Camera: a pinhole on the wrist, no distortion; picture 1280 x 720 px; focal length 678.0 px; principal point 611.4 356.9 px. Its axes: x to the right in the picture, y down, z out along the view. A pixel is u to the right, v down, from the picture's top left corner.
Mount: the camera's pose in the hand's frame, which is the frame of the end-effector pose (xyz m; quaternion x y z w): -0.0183 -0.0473 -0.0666 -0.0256 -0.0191 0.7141 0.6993
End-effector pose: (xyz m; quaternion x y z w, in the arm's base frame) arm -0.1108 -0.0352 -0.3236 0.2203 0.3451 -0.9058 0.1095
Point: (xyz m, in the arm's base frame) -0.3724 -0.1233 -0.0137
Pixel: 338.1 144.2
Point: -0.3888 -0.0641 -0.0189
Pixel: 223.7 101.8
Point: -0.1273 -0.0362 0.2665
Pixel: 188.5 674.8
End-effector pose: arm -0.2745 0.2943 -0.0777 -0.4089 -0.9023 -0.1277 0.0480
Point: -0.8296 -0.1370 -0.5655
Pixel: outside the picture
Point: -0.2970 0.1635 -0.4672
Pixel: 401.1 542.5
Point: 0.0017 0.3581 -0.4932
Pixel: 901.2 575.0
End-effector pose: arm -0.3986 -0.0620 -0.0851 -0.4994 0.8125 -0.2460 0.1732
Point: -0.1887 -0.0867 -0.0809
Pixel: 171.8 519.0
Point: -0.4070 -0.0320 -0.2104
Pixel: 1187.5 303.8
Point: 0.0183 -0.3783 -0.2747
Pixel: 240.5 152.8
